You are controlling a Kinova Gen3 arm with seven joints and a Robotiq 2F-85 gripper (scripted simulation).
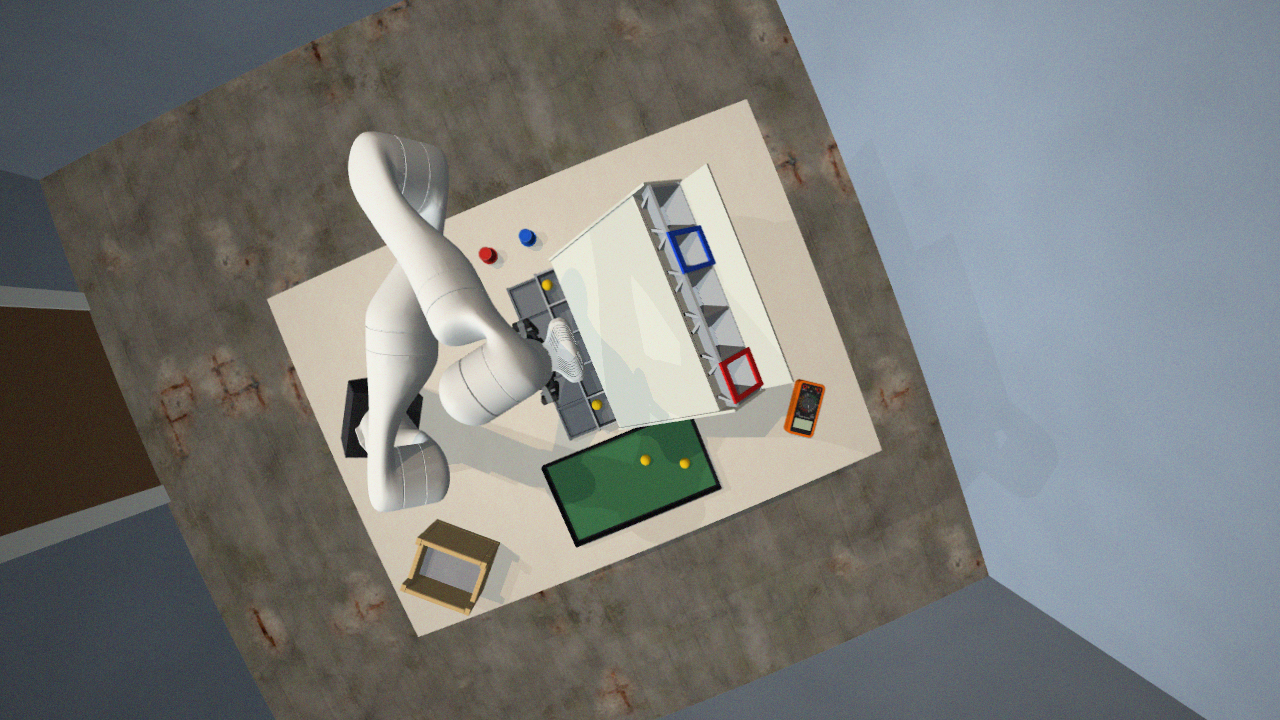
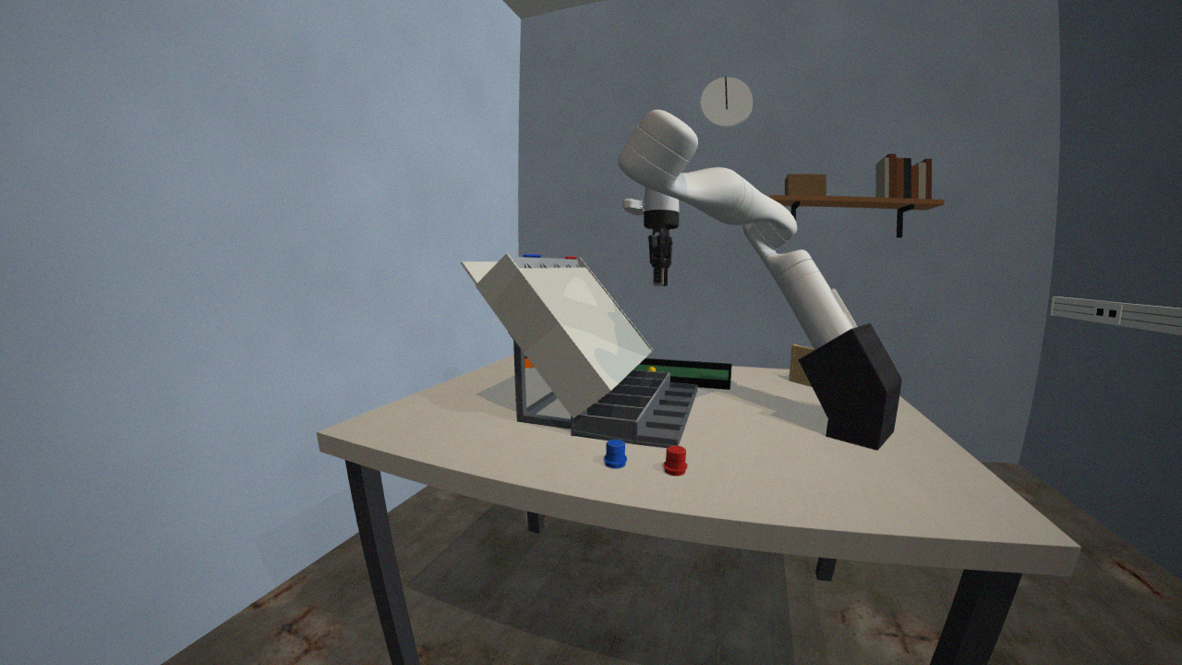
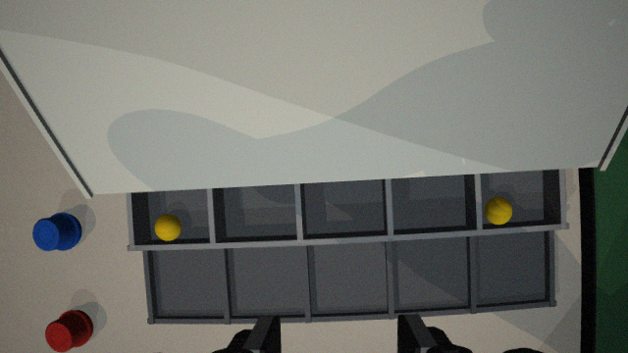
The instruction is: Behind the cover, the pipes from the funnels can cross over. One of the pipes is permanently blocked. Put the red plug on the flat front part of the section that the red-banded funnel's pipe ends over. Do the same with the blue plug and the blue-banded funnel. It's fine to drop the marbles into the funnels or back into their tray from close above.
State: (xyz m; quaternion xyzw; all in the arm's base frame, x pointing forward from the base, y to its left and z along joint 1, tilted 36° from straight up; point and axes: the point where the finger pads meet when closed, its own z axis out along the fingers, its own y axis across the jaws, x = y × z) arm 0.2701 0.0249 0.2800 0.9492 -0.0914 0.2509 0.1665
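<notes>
Right now my hand is 60 mm past the green marble tray, 330 mm to the left of it and 290 mm above it. Round my hand: orange multimeter (360 mm ahead, 450 mm to the right, 280 mm below); then white sloped cover (140 mm ahead, 40 mm to the right, 90 mm below); then wooden frame (520 mm behind, 230 mm to the right, 250 mm below).
</notes>
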